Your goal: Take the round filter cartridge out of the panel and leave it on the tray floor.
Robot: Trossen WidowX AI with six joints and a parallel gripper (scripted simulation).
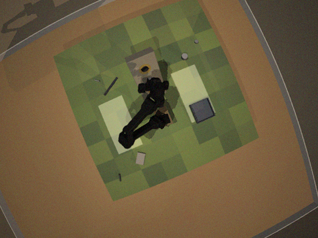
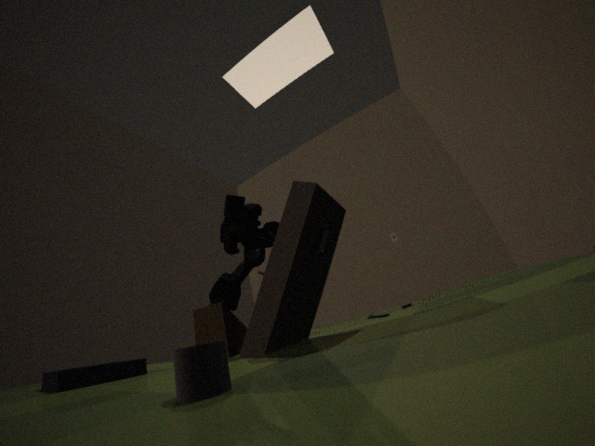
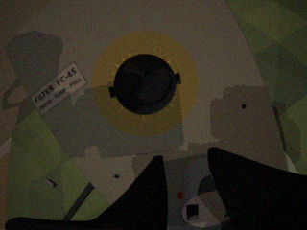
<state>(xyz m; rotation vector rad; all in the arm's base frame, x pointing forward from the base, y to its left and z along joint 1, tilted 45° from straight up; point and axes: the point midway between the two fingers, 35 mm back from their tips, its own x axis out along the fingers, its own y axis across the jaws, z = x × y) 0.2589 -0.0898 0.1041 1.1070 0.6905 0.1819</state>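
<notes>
The grey round filter cartridge lies 10 mm behind my gripper tip and 60 mm below it. The rest, counted from my gripper tip: service panel 30 mm ahead, 80 mm below; then small pale box 500 mm behind, 270 mm to the left, 230 mm below; then dark grey tray 320 mm behind, 300 mm to the right, 230 mm below.
</notes>
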